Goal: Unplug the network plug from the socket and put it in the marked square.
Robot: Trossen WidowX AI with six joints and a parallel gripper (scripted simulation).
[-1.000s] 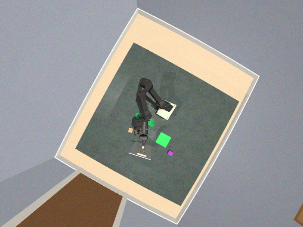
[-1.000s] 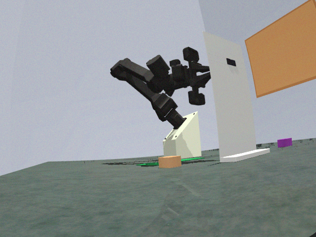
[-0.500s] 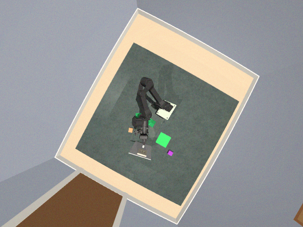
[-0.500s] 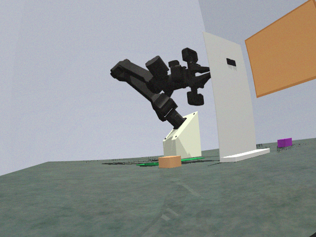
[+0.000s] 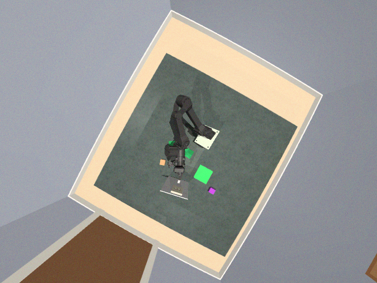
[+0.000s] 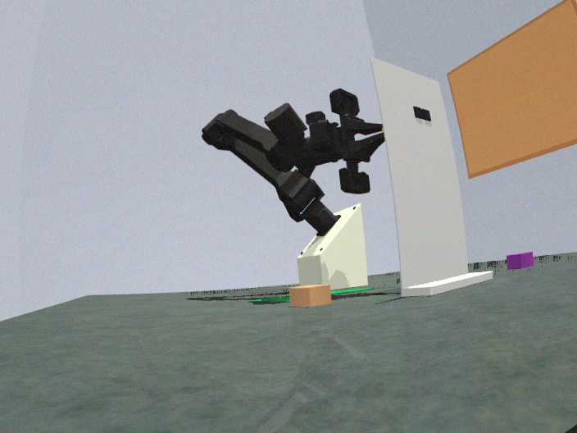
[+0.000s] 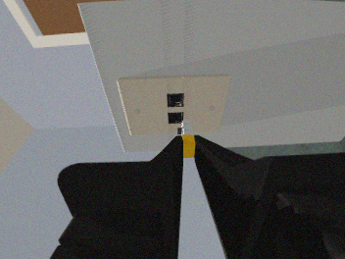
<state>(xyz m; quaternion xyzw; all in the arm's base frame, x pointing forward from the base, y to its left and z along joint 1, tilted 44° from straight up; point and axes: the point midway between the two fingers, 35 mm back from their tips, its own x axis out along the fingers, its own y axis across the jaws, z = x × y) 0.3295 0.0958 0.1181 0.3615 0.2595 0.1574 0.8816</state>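
The bright green marked square is 90 mm behind my gripper tip, 160 mm to the left of it and 260 mm below it. The rest, counted from my gripper tip: upright panel 70 mm ahead, 30 mm to the left, 100 mm below; then orange block 30 mm ahead, 170 mm to the right, 250 mm below; then network plug 10 mm ahead.
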